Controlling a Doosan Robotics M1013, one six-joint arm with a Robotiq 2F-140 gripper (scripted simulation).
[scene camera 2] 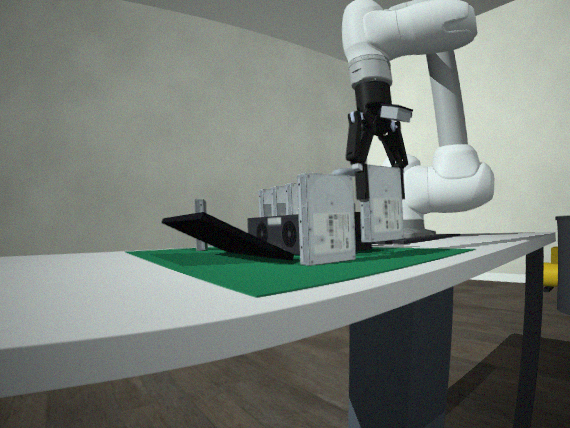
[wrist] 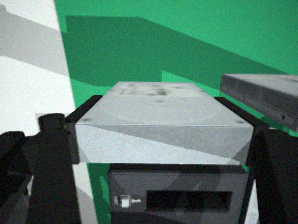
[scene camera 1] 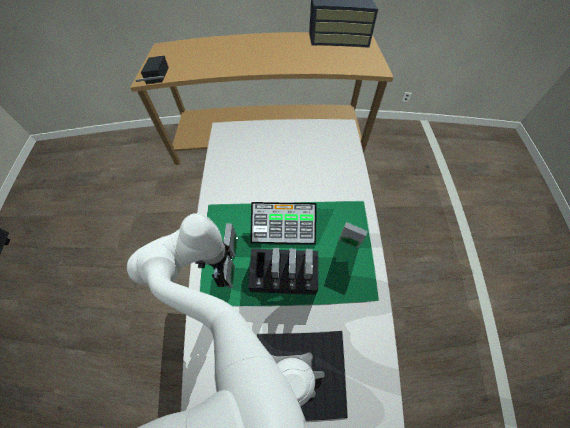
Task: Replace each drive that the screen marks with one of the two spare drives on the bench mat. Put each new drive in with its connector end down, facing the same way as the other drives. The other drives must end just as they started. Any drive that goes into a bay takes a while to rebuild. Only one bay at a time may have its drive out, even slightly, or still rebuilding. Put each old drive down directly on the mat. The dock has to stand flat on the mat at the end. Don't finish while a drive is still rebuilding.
Labels:
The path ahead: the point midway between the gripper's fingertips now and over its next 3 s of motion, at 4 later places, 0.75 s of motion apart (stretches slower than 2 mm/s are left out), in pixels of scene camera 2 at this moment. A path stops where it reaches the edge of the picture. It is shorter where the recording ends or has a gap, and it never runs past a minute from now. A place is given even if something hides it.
My gripper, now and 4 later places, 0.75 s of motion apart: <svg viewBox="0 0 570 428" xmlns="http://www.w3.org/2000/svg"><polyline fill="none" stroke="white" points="381,199 382,201 382,205 382,210 382,207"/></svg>

